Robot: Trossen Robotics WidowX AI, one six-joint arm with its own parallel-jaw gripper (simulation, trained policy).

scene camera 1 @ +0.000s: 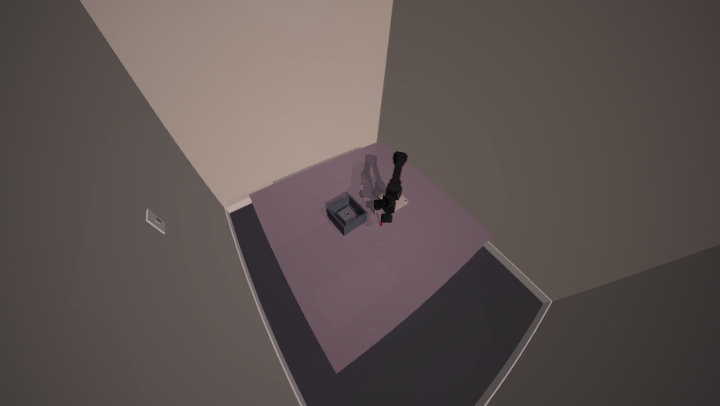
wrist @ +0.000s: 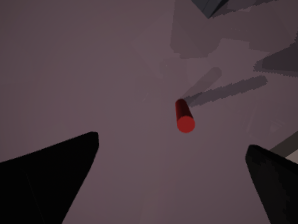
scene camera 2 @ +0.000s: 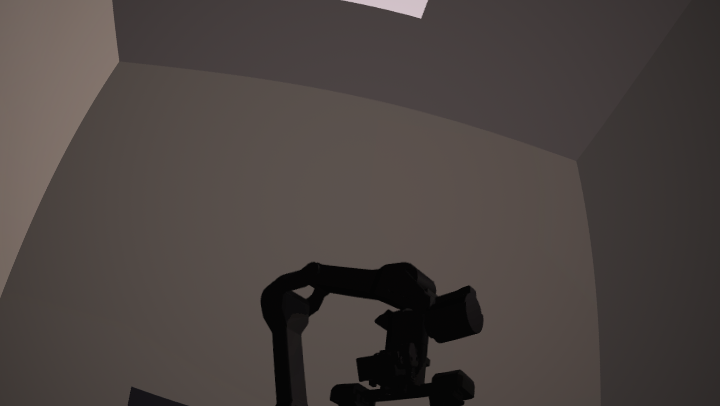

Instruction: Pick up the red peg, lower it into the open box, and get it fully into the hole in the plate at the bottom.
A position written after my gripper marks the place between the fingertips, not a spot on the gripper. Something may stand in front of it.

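Observation:
You'd see my gripper [wrist: 172, 146] here, and there's a grey box [scene camera 1: 361, 214] as well.

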